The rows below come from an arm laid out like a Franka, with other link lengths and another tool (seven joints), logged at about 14 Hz.
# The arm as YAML. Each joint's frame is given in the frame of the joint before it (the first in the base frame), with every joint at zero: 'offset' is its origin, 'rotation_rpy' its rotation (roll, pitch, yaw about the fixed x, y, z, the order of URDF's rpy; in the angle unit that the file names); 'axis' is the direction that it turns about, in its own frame. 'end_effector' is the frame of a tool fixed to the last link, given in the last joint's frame.
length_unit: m
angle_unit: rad
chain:
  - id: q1
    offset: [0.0, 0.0, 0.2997]
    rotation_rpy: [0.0, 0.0, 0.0]
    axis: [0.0, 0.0, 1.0]
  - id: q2
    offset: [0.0, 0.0, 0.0]
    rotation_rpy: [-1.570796, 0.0, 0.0]
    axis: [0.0, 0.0, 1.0]
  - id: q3
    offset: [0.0, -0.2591, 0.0]
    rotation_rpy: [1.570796, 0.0, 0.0]
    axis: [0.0, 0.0, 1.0]
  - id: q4
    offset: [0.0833, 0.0, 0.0]
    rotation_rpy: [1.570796, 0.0, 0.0]
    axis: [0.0, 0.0, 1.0]
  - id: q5
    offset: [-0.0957, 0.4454, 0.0]
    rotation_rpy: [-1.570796, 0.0, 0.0]
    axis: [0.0, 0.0, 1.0]
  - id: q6
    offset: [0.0, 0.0, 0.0]
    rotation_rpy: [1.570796, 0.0, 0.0]
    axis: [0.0, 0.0, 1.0]
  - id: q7
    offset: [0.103, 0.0, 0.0]
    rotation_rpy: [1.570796, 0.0, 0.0]
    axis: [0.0, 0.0, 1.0]
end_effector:
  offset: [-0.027, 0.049, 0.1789]
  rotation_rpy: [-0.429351, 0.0, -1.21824]
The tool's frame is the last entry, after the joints.
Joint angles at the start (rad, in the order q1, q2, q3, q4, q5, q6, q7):
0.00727, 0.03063, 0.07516, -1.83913, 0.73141, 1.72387, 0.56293
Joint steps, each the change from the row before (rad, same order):
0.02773, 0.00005, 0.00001, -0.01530, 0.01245, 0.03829, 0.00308
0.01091, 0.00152, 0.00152, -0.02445, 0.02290, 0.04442, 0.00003
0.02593, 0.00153, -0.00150, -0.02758, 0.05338, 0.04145, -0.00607
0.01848, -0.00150, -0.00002, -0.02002, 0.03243, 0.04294, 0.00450
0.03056, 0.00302, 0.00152, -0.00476, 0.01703, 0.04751, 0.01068
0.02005, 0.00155, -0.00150, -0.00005, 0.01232, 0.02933, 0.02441
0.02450, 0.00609, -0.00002, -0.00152, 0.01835, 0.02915, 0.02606
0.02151, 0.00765, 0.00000, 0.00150, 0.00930, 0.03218, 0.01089
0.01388, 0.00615, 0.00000, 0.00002, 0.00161, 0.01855, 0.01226
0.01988, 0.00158, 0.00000, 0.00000, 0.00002, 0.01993, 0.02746
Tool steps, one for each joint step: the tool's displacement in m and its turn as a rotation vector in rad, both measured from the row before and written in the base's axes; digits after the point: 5 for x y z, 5 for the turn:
-0.00009, 0.01594, -0.00599, 0.00495, -0.01045, -0.00289
0.00133, 0.00789, -0.01050, 0.01270, -0.00483, -0.02380
-0.00181, 0.01819, -0.00972, 0.04002, 0.00133, -0.01743
0.00012, 0.01198, -0.00572, 0.01926, -0.00401, -0.02632
0.00104, 0.01808, -0.00180, 0.00582, -0.01463, -0.01521
0.00095, 0.01136, 0.00144, 0.00535, 0.00146, -0.02388
-0.00089, 0.01539, -0.00140, 0.01011, 0.01055, -0.02144
0.00088, 0.01206, -0.00214, 0.00238, -0.00547, -0.01289
-0.00030, 0.00755, -0.00282, -0.00246, 0.00292, -0.00856
-0.00209, 0.01127, 0.00047, -0.00297, 0.00818, -0.01330

